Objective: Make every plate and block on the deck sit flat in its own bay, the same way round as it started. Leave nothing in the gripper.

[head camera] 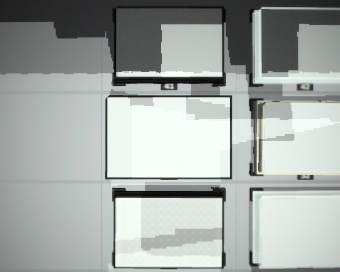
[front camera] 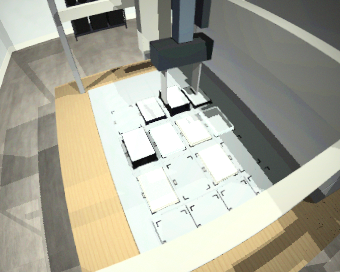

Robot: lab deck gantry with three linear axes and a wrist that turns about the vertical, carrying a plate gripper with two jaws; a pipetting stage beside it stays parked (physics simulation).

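Places are measured from the robot's base along level axes (x ahead, y left, z up), in metres.
Pixels of known places: gripper, fingertip midpoint: (front camera: 179,96); robot's base, origin of the base link: (front camera: 112,112).
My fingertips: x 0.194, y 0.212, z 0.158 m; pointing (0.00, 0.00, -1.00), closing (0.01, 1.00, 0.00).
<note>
Ahead of a thing's pixels: the offset from my fingertips to its top centre. Level surfaces: height alone.
My gripper (front camera: 180,98) is open, its two jaws apart above a tall black-sided block with a white top {0.116 m down, 0.130 m back, 0.044 m left} (front camera: 176,94) (head camera: 168,137). A low black-edged plate {0.144 m down, 0.130 m back, 0.062 m right} (front camera: 151,109) (head camera: 169,232) lies on one side of it and another black-edged plate {0.144 m down, 0.130 m back, 0.151 m left} (front camera: 201,97) (head camera: 169,47) on the other. A second tall block {0.116 m down, 0.034 m ahead, 0.169 m right} (front camera: 139,143) stands nearer the front camera. A pale plate {0.144 m down, 0.034 m ahead, 0.062 m right} (front camera: 168,139) (head camera: 300,232), a cream plate {0.141 m down, 0.036 m ahead, 0.044 m left} (front camera: 194,129) (head camera: 305,150) and a clear-edged plate {0.144 m down, 0.034 m ahead, 0.151 m left} (front camera: 219,123) (head camera: 285,50) follow. Two more cream plates {0.144 m down, 0.198 m ahead, 0.170 m right} (front camera: 157,188) {0.141 m down, 0.198 m ahead, 0.049 m left} (front camera: 218,162) lie nearer the front camera. The jaws do not show in the head view.
The pale deck {0.158 m down} (front camera: 117,172) has black corner marks for bays, several of them near the front edge. A wooden table {0.168 m down} (front camera: 82,190) surrounds it. A grey upright (front camera: 74,67) stands at the back left, and a pale beam (front camera: 215,227) crosses the foreground.
</note>
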